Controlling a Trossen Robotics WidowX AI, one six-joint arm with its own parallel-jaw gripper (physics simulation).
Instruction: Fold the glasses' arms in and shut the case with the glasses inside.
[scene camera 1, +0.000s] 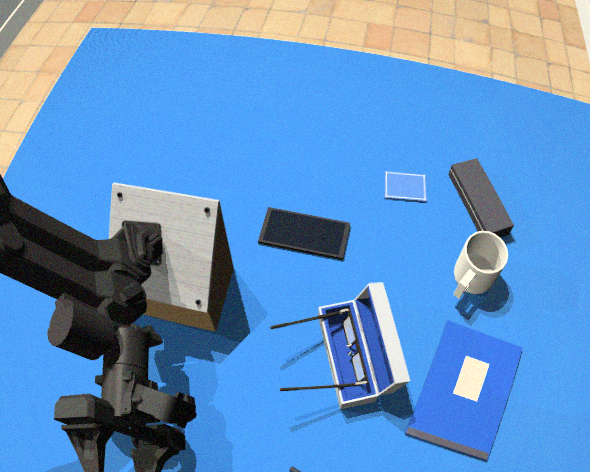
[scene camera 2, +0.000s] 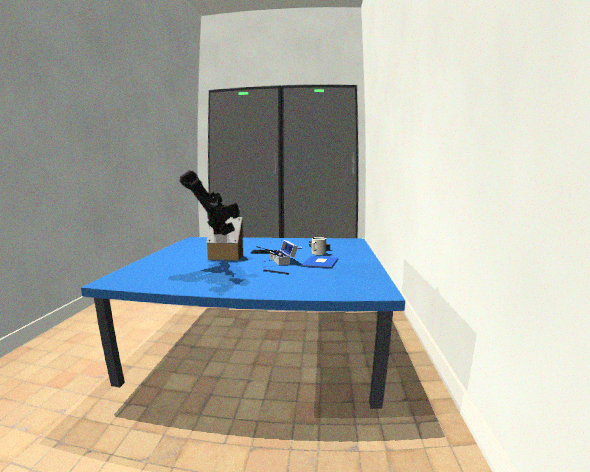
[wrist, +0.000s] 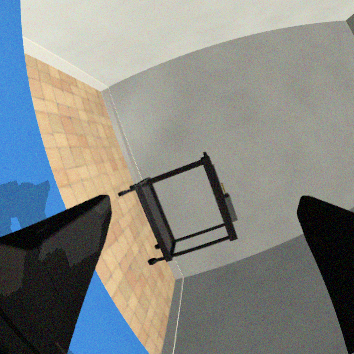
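Pixels of known places: gripper, fingertip midpoint: (scene camera 2: 220, 215) (wrist: 209, 205); arm's base, link origin: (scene camera 1: 141, 242) (scene camera 2: 219, 229).
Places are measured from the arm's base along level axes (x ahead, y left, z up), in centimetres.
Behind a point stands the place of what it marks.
Observation:
A white case (scene camera 1: 392, 332) @[x 38.8, y -6.5, z -6.6 cm] (scene camera 2: 282, 260) @[x 34.5, y -16.6, z -13.3 cm] with a blue lining stands on the table with its lid tilted open. The glasses (scene camera 1: 349, 345) @[x 32.8, y -7.1, z -12.9 cm] lie in its tray. Both thin dark arms of the glasses, the upper arm (scene camera 1: 300, 320) and the lower arm (scene camera 1: 315, 388), are unfolded and stick out over the tray's left wall. My gripper (wrist: 209, 205) @[x 9.1, y -38.3, z 11.3 cm] is wide open with nothing between its fingers. In scene camera 1 it is at the bottom left, apart from the case, its fingertips cut off by the frame edge. The case does not show in the wrist view.
A mounting block (scene camera 1: 190, 250) @[x 8.0, y -0.4, z 0.2 cm] stands left of the case. A black phone-like slab (scene camera 1: 304, 233) @[x 23.0, y 13.2, z -14.7 cm], a pale blue card (scene camera 1: 405, 186) @[x 40.4, y 25.9, z -15.0 cm], a dark box (scene camera 1: 482, 196) @[x 55.1, y 24.0, z -12.1 cm], a mug (scene camera 1: 480, 262) @[x 55.1, y 11.5, z -14.8 cm] (scene camera 2: 319, 246) @[x 54.0, y 5.4, z -10.7 cm] and a blue folder (scene camera 1: 440, 400) @[x 48.8, y -14.5, z -14.7 cm] (scene camera 2: 312, 262) @[x 49.3, y -15.0, z -14.8 cm] lie around. A dark pen-like stick (scene camera 2: 276, 271) @[x 32.4, y -31.5, z -14.9 cm] lies in front.

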